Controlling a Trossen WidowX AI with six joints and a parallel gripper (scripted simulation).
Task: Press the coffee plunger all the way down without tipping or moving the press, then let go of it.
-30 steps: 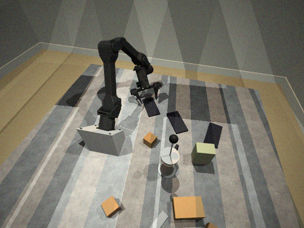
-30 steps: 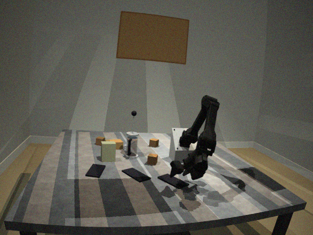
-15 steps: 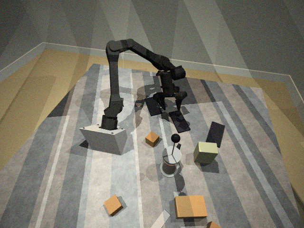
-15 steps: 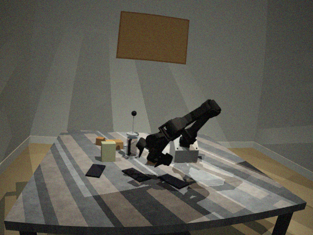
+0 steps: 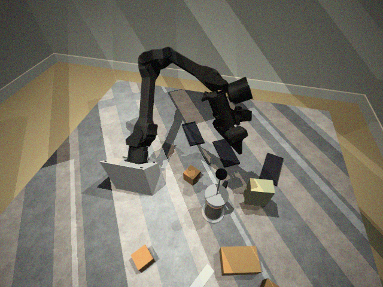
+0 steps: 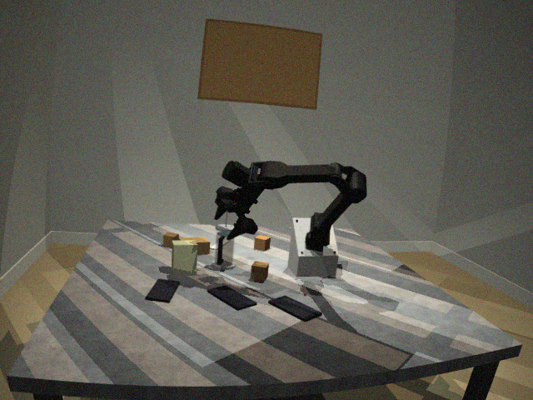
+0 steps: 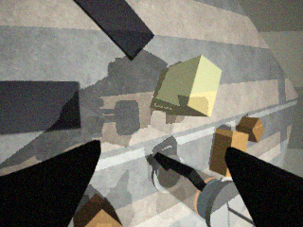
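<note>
My gripper tip is now 16 cm to the left of the coffee press, 5 cm above it and 1 cm past it.
</note>
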